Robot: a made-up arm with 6 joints.
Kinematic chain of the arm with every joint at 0, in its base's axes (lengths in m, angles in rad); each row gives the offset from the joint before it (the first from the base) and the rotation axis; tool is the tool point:
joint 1: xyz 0 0 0.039 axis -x
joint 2: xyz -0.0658 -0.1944 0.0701 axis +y
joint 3: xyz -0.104 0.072 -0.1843 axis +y
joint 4: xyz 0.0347 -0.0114 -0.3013 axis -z
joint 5: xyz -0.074 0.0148 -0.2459 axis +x
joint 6: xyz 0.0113 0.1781 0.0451 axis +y
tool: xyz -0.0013 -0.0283 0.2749
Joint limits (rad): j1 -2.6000..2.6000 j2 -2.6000..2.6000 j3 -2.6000..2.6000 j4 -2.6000..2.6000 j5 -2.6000..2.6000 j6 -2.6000..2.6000
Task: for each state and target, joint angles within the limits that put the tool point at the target. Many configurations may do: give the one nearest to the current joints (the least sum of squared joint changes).
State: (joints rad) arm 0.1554 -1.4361 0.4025 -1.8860 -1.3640 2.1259
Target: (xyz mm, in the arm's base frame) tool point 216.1 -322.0 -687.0
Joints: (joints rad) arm 0.4672 -1.0870 0.7590 -1.9942 -1.2783 1.8990
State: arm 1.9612 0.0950 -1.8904 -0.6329 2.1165 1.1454
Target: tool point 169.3 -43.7 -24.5
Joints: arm 1.6643 0.4414 -1.8206 -1.2657 1.6086 1.7280
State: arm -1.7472 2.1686 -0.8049 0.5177 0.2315 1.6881
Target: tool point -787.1 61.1 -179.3
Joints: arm -1.7838 2.0948 -0.5200 1.0644 -0.0868 1.9393
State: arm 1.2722 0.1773 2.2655 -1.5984 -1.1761 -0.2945
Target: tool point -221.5 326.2 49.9
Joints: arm 1.6279 -0.0027 2.3954 -1.1166 -0.5624 0.1019
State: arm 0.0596 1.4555 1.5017 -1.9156 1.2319 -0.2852
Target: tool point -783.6 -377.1 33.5
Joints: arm -0.3860 1.0909 1.2264 -1.5798 1.6245 -0.6045
